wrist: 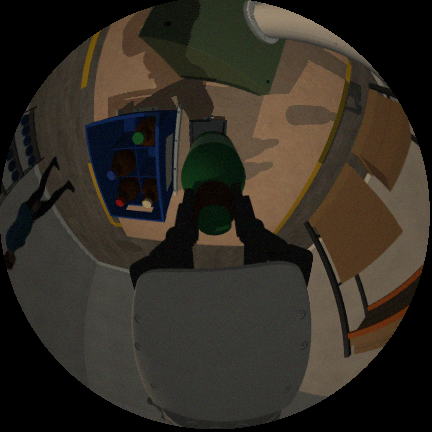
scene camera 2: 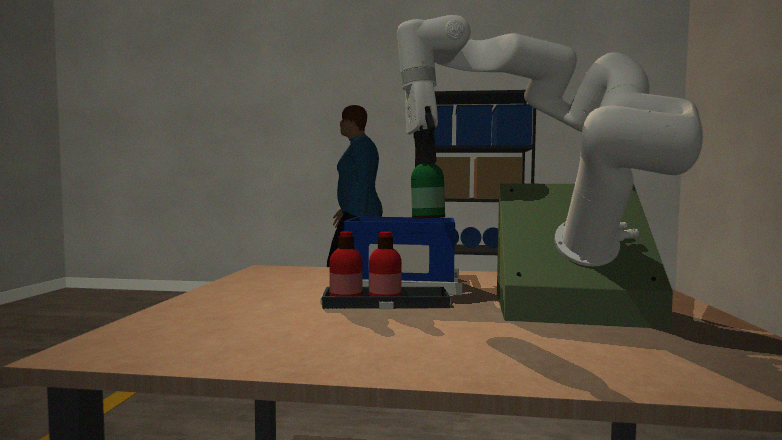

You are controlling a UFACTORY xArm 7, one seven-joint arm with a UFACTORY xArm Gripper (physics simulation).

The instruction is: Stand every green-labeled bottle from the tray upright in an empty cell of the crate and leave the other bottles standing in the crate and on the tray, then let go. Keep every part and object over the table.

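My gripper is shut on the dark neck of a green bottle with a pale green label. The bottle hangs upright above the tray, its base near the height of the crate's rim. Two red bottles stand on the tray. The blue crate stands beside the tray, left of the bottle in the wrist view. It holds bottles with a green cap, a blue cap, a red cap and a white cap. Two cells look empty.
The green sloped base under the arm stands on the wooden table, right of the crate and tray in the scene view. A person and a shelf rack are behind the table.
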